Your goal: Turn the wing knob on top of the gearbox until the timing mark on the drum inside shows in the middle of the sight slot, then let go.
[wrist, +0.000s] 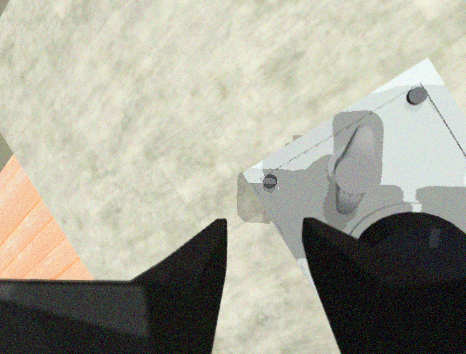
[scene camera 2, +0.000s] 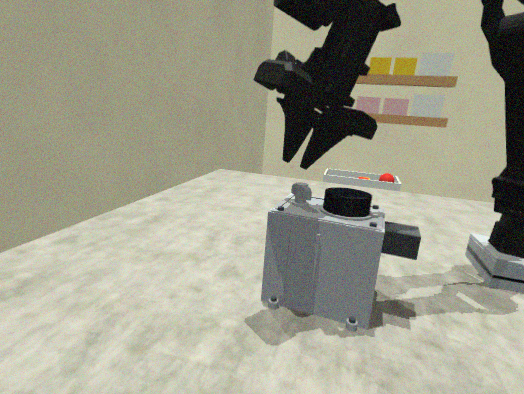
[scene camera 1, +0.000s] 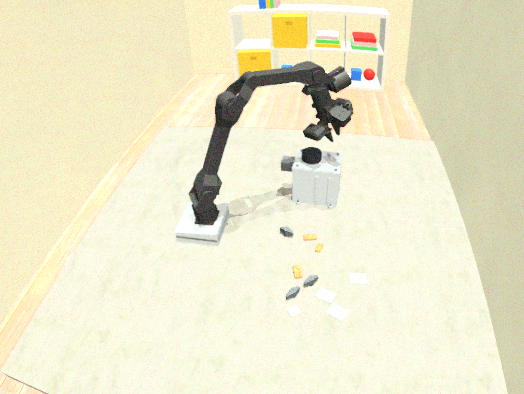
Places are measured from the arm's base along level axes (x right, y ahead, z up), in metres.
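Pixels of known places: gripper, fingertip midpoint: (wrist: 264, 228) (scene camera 2: 294, 165) (scene camera 1: 335, 138); arm's base, link origin: (scene camera 2: 513, 250) (scene camera 1: 207, 217).
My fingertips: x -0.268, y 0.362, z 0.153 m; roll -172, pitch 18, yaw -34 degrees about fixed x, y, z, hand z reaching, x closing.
For each thing: its top centre in the pictures, then the offset to it from my fingertips. "pt": a spot on its surface instead. Level surfaces: height alone.
- grey gearbox, top centre: (wrist: 431, 299) (scene camera 2: 349, 187) (scene camera 1: 311, 150) dz -0.029, dx +0.039, dy -0.073 m
- black round cap, surface spot: (wrist: 425, 232) (scene camera 1: 319, 155) pt dz -0.036, dx +0.053, dy -0.046 m
- dark block, surface spot: (scene camera 2: 401, 241) pt dz -0.085, dx +0.016, dy -0.148 m
- mat, surface height: dz -0.201 m
The grey gearbox (scene camera 1: 316, 187) (scene camera 2: 345, 265) (wrist: 412, 145) stands upright on the mat. Its small grey wing knob (scene camera 2: 301, 192) (wrist: 356, 172) sits on the top plate, beside a black round cap (scene camera 1: 311, 155) (scene camera 2: 347, 202) (wrist: 425, 232). In the wrist view the knob's wing runs from upper right to lower left, partly in shadow. My gripper (scene camera 1: 334, 137) (scene camera 2: 295, 164) (wrist: 264, 228) is partly open and empty, above the gearbox and apart from the knob. In the wrist view the knob lies up and right of the fingertips. I cannot make out the sight slot or the timing mark.
A dark block (scene camera 1: 287, 163) (scene camera 2: 401, 241) sticks out from the gearbox's side. Orange pieces (scene camera 1: 310, 237), dark grey pieces (scene camera 1: 286, 231) and white squares (scene camera 1: 358, 278) lie on the mat (scene camera 1: 165, 310). A white tray (scene camera 2: 340, 179) and a shelf unit (scene camera 1: 310, 10) stand farther off.
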